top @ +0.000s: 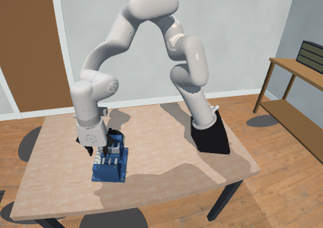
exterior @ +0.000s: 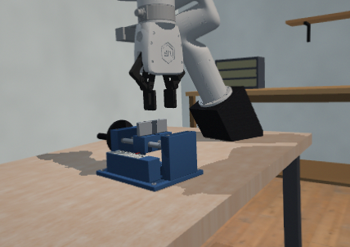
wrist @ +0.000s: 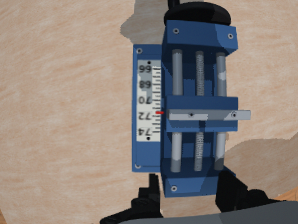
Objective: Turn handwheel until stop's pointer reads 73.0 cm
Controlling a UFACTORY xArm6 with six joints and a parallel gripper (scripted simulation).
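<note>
Right now the black handwheel is 170 mm to the right of my hand, 90 mm below it and 90 mm behind it. The rest, counted from my hand: grey stop block 80 mm below, 50 mm to the right, 40 mm behind.
</note>
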